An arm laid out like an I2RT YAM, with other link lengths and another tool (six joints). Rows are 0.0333 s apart.
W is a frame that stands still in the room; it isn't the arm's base.
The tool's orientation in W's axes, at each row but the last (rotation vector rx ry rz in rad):
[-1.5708 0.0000 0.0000]
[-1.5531 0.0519 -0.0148]
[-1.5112 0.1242 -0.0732]
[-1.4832 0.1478 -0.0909]
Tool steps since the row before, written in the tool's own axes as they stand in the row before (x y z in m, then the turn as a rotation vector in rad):
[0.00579 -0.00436 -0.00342 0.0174 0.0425 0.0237]
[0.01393 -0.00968 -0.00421 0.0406 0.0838 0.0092]
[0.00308 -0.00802 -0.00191 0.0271 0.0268 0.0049]
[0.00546 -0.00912 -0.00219 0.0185 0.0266 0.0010]
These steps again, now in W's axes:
[0.00579 -0.00342 0.00436 0.0174 0.0237 -0.0425]
[0.01396 -0.00497 0.00927 0.0390 0.0090 -0.0846]
[0.00304 -0.00275 0.00779 0.0267 0.0030 -0.0275]
[0.00533 -0.00377 0.00867 0.0176 0.0005 -0.0272]

